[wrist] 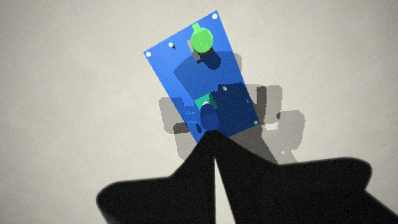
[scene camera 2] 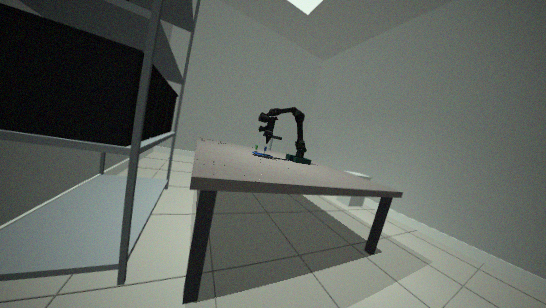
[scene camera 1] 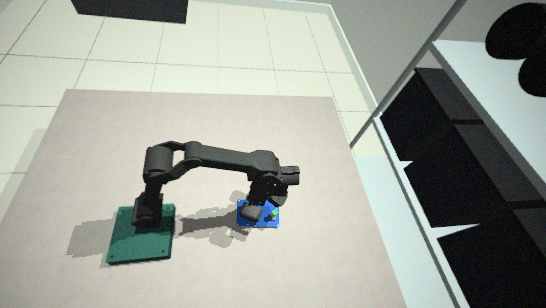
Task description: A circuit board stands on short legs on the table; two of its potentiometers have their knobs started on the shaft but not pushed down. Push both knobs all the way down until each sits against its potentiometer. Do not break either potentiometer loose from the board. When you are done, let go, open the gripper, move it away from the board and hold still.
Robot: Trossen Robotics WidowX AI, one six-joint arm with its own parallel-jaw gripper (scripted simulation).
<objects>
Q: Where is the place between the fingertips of the gripper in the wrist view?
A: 211, 135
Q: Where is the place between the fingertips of the gripper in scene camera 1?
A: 257, 201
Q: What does the gripper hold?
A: Nothing.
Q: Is the gripper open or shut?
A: Shut.
</objects>
